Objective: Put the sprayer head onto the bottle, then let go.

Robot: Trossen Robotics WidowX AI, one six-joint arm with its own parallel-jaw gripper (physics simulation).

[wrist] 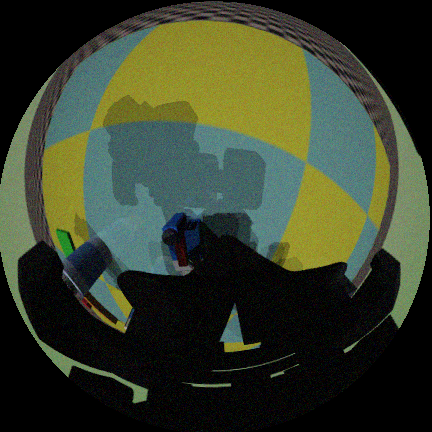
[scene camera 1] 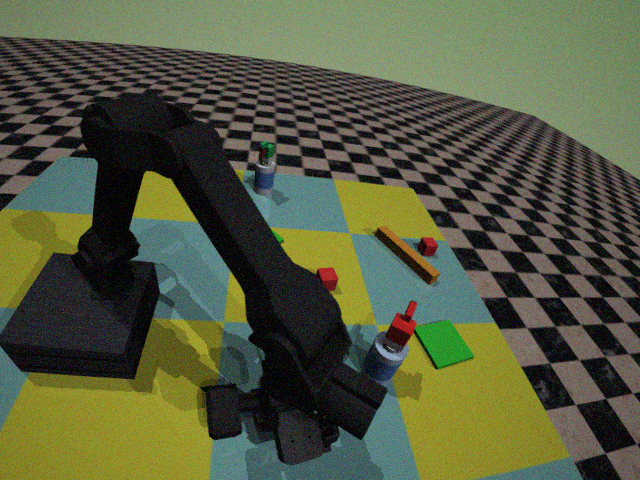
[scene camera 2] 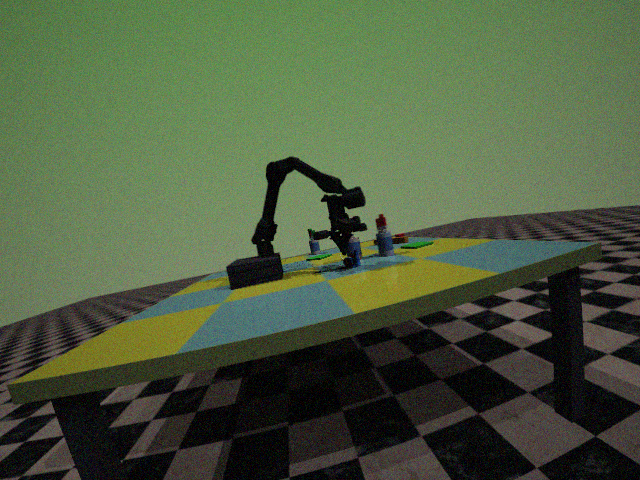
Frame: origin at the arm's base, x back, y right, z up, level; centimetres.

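Seen in the pictures: gripper, fingertip midpoint: (wrist: 225, 240) (scene camera 2: 344, 255); arm's base, origin of the base link: (scene camera 1: 112, 285) (scene camera 2: 265, 256).
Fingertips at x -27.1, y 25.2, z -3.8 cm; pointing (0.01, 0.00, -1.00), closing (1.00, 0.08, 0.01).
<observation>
Offsets run from my fingertips to a thing's middle. "spot": to the spot under its first point.
A blue sprayer head (wrist: 179, 238) (scene camera 2: 353, 249) with a red trigger sits on the table just left of my fingertips; the arm hides it in scene camera 1. My gripper (wrist: 225, 240) (scene camera 2: 343, 244) is shut and low over the table, with nothing between the fingers. A blue bottle with a grey neck {dz +3.4, dx -21.7, dy -9.5 cm} (scene camera 1: 383, 360) (scene camera 2: 385, 243) (wrist: 85, 261) stands just right of the gripper. A red sprayer head {spot: dz +10.5, dx -20.4, dy -8.4 cm} (scene camera 1: 402, 328) (scene camera 2: 380, 221) sits tilted on top of it.
A second bottle {spot: dz +0.8, dx -4.3, dy -71.7 cm} (scene camera 1: 264, 178) (scene camera 2: 313, 246) with a green and red head {spot: dz +9.7, dx -4.5, dy -72.7 cm} (scene camera 1: 267, 150) stands at the back. Two red cubes {dz -3.2, dx -16.0, dy -32.6 cm} (scene camera 1: 328, 277) {dz -3.2, dx -49.8, dy -44.4 cm} (scene camera 1: 428, 246), an orange bar {dz -3.7, dx -41.5, dy -42.0 cm} (scene camera 1: 408, 253) and a green plate {dz -4.7, dx -38.9, dy -13.5 cm} (scene camera 1: 444, 343) lie to the right. Another green plate {dz -4.7, dx -1.0, dy -49.8 cm} (scene camera 1: 277, 236) shows behind the arm.
</observation>
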